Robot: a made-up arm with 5 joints.
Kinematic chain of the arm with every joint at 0, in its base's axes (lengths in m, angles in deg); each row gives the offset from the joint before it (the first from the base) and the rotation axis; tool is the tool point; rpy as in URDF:
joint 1: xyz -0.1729 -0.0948 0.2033 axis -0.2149 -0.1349 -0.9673
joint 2: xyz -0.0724 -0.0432 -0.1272 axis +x
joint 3: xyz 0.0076 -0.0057 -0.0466 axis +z
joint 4: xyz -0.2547 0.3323 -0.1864 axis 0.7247 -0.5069 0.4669
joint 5: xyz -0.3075 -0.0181 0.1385 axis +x
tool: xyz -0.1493 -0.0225 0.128 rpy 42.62 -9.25 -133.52
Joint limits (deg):
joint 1: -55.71..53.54
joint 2: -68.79..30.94
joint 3: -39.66..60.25
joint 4: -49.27..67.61
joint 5: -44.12..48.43
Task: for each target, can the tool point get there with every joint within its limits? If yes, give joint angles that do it. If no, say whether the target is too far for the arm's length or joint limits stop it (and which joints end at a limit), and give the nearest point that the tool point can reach.
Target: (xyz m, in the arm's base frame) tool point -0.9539 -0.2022 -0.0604
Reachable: yes | joints -6.64 -50.45 0.98 12.58 36.55
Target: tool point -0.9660 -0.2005 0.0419
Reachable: yes | joints -27.50 10.79 -12.89 29.78 0.58
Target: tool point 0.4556 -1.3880 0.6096
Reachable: no: too far | nearest point 0.0876 -0.8452 0.3182 | short by 0.718 m
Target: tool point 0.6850 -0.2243 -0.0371
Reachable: no: joint limits stop it (at a limit: joint 1, joint 3, joint 4, joint 5) | nearest point 0.4626 0.3083 -0.2057 | short by 0.601 m
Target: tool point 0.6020 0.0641 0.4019
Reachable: no: joint limits stop it (at a limit: joint 1, joint 3, joint 4, joint 5) | nearest point 0.4037 0.3996 0.3441 | short by 0.394 m
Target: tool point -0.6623 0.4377 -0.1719
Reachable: yes | joints 37.39 -10.36 -9.57 15.26 36.87
